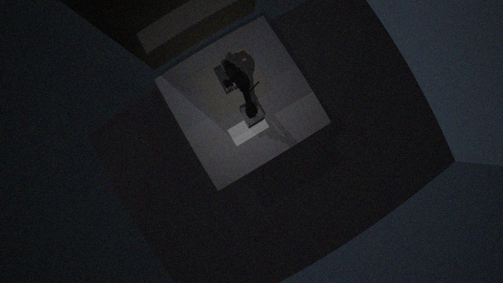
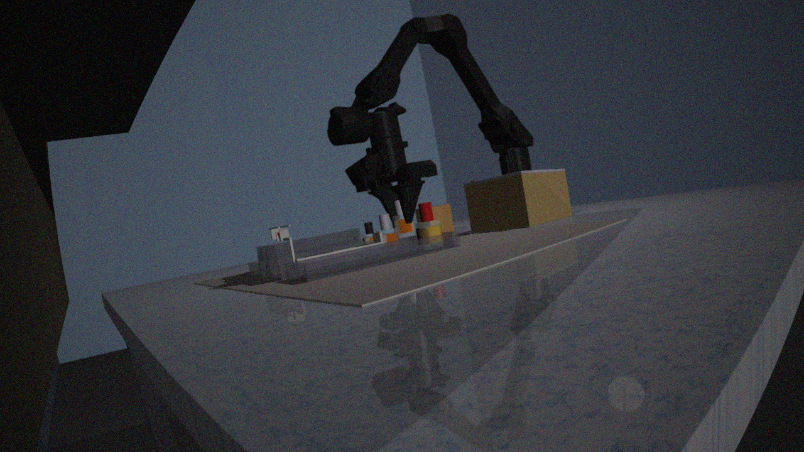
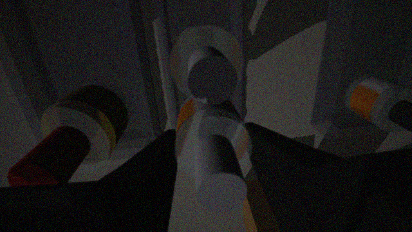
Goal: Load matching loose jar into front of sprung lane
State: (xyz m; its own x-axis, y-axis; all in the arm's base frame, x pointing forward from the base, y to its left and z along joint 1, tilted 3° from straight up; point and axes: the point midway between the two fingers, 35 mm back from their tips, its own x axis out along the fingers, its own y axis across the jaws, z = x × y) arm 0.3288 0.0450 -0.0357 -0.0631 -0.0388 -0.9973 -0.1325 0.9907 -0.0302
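The pale mat lies 50 mm ahead of my gripper tip, 30 mm to the left of it and 50 mm below it. Also, from my gripper tip: thin dark rod 70 mm behind, 160 mm to the right, 40 mm below; then pusher lane 140 mm ahead, 10 mm to the right, 30 mm below; then pale pusher plate 150 mm ahead, 10 mm to the right.
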